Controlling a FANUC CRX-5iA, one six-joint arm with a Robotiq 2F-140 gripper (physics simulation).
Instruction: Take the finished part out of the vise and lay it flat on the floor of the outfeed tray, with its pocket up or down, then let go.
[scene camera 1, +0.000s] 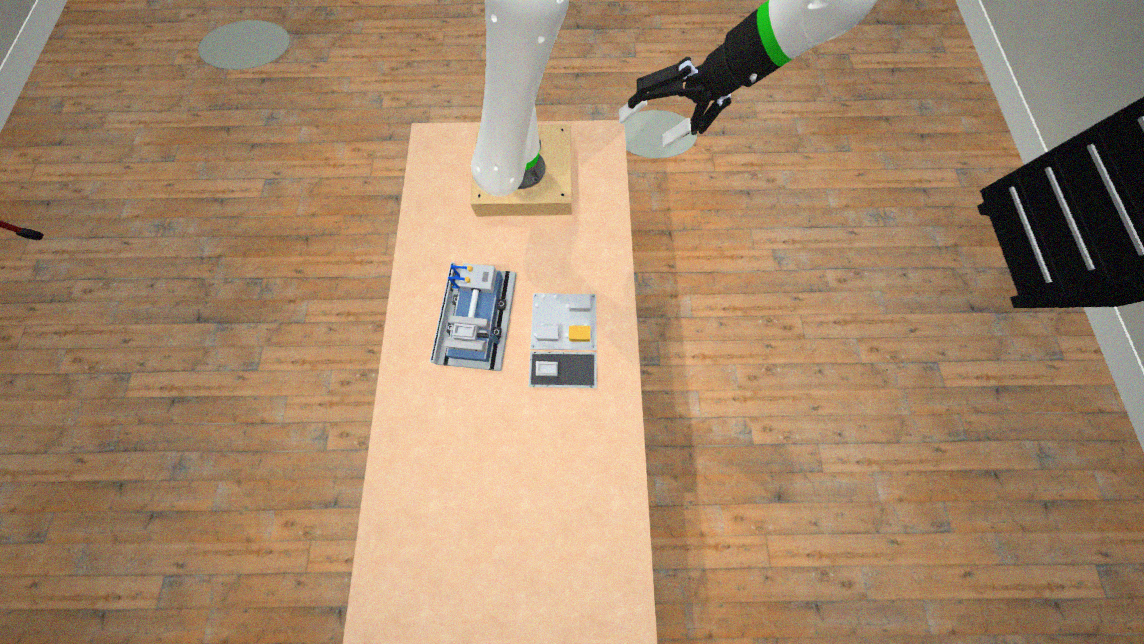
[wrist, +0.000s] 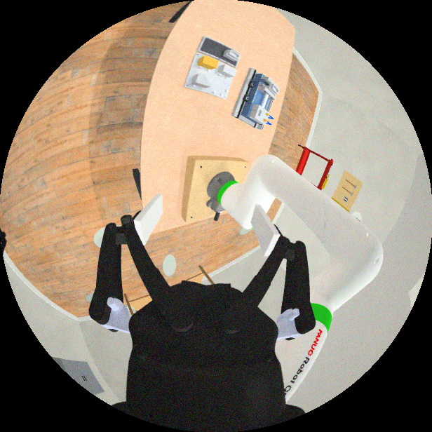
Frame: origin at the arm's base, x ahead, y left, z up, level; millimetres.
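Seen in the pictures: gripper, fingertip midpoint: (scene camera 1: 643, 129).
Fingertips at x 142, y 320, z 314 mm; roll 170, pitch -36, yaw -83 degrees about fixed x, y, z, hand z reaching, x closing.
Note:
A point is followed by its place in that frame.
The finished part (scene camera 1: 463, 329) {x 533, y -115, z 38 mm} (wrist: 273, 89), a light grey block with its pocket facing up, sits between the jaws of the blue and grey vise (scene camera 1: 487, 308) {x 460, y -67, z -4 mm} (wrist: 255, 95). The outfeed tray (scene camera 1: 578, 370) {x 621, y 193, z -58 mm} (wrist: 212, 47), with a dark floor and light rim, lies beside the vise. Another light grey part (scene camera 1: 546, 368) {x 621, y 104, z -36 mm} (wrist: 231, 53) with a pocket lies in the outfeed tray, at the end nearer the vise. My gripper (scene camera 1: 651, 123) {x 142, y 320, z 314 mm} (wrist: 207, 207) is wide open and empty. It is high up beyond the robot-base end of the table, far from the vise and tray.
A light plate (scene camera 1: 558, 312) {x 451, y 130, z -56 mm} (wrist: 216, 89) adjoins the outfeed tray and bears a yellow block (scene camera 1: 579, 332) {x 520, y 193, z -19 mm} (wrist: 208, 62) and grey blocks. The robot's base plate (scene camera 1: 557, 188) {x 69, y 116, z 3 mm} (wrist: 198, 175) stands on the table (scene camera 1: 512, 480) {x 915, y 26, z -63 mm} (wrist: 175, 115). A black rack (scene camera 1: 1000, 244) stands at the right.

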